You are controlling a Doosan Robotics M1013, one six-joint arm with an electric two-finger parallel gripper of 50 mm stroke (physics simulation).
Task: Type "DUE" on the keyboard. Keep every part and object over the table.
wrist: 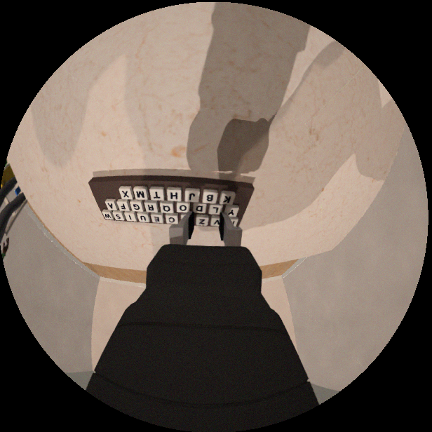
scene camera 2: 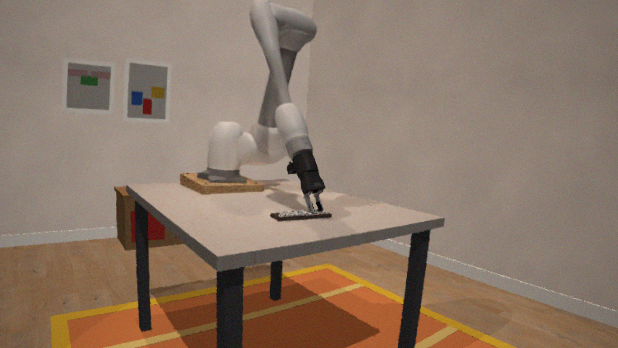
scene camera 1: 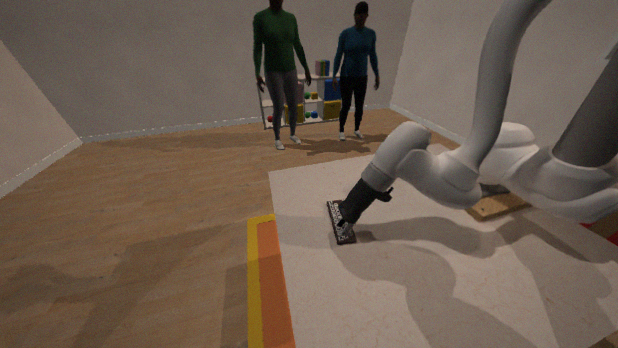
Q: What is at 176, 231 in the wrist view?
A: The gripper.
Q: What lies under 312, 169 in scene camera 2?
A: The gripper.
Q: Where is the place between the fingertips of the gripper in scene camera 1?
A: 340, 229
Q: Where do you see a dark brown keyboard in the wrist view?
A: At 165, 199
